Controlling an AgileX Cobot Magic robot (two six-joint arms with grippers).
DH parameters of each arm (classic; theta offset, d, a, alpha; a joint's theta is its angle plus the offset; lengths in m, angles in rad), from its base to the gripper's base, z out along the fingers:
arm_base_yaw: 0 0.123 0 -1.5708
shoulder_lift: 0.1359 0 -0.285 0
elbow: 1.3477 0 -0.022 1.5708
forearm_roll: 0 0.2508 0 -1.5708
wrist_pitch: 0 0 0.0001 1.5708
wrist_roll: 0 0.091 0 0
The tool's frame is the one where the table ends.
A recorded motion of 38 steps. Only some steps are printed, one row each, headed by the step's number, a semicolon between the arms.
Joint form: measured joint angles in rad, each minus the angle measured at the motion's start. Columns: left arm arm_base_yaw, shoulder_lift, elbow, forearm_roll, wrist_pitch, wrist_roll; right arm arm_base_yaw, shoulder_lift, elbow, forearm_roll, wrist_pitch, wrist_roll.
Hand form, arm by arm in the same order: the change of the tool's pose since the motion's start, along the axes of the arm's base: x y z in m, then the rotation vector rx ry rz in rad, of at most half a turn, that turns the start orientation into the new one. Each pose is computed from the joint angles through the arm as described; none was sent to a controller.
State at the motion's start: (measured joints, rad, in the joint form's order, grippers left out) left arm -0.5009 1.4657 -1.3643 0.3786 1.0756 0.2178; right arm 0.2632 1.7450 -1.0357 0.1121 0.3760 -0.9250
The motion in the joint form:
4: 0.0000 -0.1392 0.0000 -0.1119 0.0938 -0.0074; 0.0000 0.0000 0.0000 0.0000 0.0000 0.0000
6: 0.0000 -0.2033 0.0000 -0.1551 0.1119 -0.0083; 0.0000 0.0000 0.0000 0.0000 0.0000 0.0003
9: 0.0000 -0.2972 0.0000 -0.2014 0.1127 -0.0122; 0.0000 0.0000 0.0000 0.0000 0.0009 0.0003
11: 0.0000 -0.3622 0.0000 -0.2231 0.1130 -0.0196; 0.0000 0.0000 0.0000 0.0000 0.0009 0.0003
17: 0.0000 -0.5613 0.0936 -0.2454 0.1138 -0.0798; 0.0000 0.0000 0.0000 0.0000 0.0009 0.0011
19: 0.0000 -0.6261 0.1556 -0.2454 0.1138 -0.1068; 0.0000 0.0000 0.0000 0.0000 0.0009 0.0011
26: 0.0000 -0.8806 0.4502 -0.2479 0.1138 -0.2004; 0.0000 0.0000 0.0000 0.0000 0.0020 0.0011
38: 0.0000 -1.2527 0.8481 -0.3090 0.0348 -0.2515; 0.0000 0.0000 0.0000 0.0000 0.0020 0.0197
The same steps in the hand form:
4: -0.0400 0.0133 0.0324 -0.1275 0.0104 0.0297; 0.0000 0.0000 0.0000 0.0000 0.0000 0.0000
6: -0.0578 0.0192 0.0468 -0.1887 -0.0085 0.0264; 0.0000 0.0000 0.0000 0.0002 0.0001 -0.0003
9: -0.0830 0.0287 0.0675 -0.2760 -0.0662 0.0136; -0.0001 0.0000 0.0000 0.0000 0.0009 -0.0002
11: -0.1010 0.0365 0.0805 -0.3302 -0.1110 0.0080; -0.0001 0.0000 0.0000 0.0000 0.0009 -0.0002
17: -0.1521 0.0623 0.0867 -0.4379 -0.1847 0.0361; -0.0001 0.0000 0.0000 0.0004 0.0011 -0.0008
19: -0.1659 0.0699 0.0777 -0.4565 -0.1842 0.0565; -0.0001 0.0000 0.0000 0.0004 0.0011 -0.0008
26: -0.2114 0.0945 0.0184 -0.4962 -0.1394 0.1355; -0.0002 0.0000 -0.0001 0.0002 0.0022 -0.0007
38: -0.2553 0.1125 -0.0749 -0.6031 -0.1403 0.1449; -0.0002 0.0000 -0.0001 0.0097 0.0055 -0.0163

